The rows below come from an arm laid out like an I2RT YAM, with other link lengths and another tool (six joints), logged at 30 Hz.
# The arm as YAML. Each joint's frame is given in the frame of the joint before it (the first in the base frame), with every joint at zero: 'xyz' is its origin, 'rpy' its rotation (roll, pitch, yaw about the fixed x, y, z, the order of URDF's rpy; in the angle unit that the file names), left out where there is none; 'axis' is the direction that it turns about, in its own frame. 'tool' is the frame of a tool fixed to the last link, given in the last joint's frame.
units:
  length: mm
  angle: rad
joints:
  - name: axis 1
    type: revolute
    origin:
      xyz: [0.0, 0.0, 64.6]
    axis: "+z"
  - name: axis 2
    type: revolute
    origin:
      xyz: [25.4, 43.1, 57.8]
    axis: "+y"
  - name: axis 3
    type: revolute
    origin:
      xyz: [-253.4, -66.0, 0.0]
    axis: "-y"
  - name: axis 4
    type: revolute
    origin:
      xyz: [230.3, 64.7, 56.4]
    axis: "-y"
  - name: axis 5
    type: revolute
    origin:
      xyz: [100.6, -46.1, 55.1]
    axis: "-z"
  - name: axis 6
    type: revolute
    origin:
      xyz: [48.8, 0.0, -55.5]
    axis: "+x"
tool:
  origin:
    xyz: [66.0, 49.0, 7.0]
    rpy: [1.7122, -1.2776, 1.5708]
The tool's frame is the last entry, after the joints.
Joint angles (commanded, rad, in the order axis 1, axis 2, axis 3, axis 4, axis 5, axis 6), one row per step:
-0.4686, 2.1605, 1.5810, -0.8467, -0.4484, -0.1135
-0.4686, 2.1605, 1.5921, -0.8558, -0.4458, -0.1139
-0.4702, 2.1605, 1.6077, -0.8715, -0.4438, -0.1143
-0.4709, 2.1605, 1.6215, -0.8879, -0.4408, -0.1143
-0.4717, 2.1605, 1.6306, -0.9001, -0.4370, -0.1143
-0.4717, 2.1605, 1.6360, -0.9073, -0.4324, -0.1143
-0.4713, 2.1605, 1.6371, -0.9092, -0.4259, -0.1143
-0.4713, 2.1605, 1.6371, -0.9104, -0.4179, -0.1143
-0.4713, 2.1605, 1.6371, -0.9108, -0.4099, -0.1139
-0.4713, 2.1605, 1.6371, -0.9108, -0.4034, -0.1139
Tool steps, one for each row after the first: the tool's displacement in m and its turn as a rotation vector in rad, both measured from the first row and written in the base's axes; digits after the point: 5 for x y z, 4 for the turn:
0.00101, -0.00075, 0.00230, -0.0033, -0.0008, 0.0000
0.00179, -0.00208, 0.00562, -0.0052, 0.0001, -0.0016
0.00209, -0.00284, 0.00839, -0.0066, 0.0038, -0.0027
0.00196, -0.00351, 0.01002, -0.0086, 0.0082, -0.0040
0.00187, -0.00389, 0.01077, -0.0118, 0.0119, -0.0046
0.00168, -0.00422, 0.01040, -0.0172, 0.0155, -0.0052
0.00127, -0.00477, 0.00964, -0.0237, 0.0202, -0.0063
0.00100, -0.00539, 0.00891, -0.0305, 0.0243, -0.0077
0.00082, -0.00593, 0.00832, -0.0362, 0.0272, -0.0086

